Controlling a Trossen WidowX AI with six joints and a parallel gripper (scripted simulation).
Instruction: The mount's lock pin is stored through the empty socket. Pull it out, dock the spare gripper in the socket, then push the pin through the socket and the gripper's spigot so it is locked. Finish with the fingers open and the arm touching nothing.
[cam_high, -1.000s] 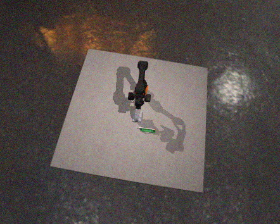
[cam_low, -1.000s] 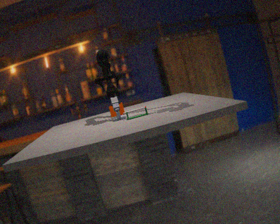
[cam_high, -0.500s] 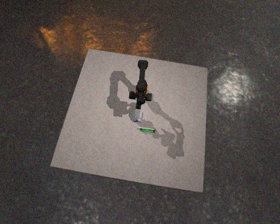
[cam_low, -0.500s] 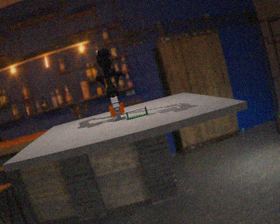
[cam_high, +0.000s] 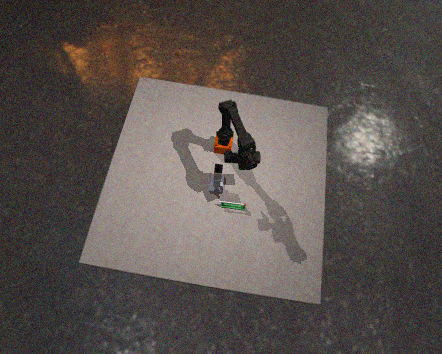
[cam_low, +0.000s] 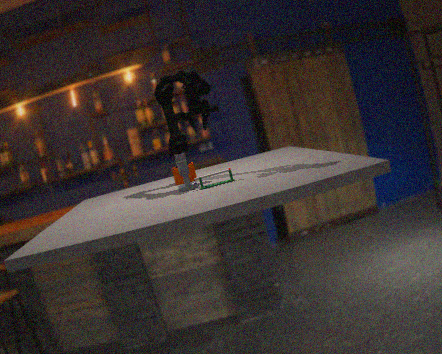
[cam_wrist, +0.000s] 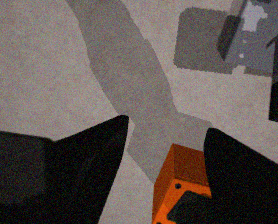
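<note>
The green pin cradle is 20 cm below my gripper tip, 16 cm ahead of it and 3 cm to the left of it. From my gripper tip the other things lie so: mount (17 cm below, 10 cm to the right, 8 cm ahead); then spare gripper (11 cm to the right, 10 cm below, 6 cm ahead).
</note>
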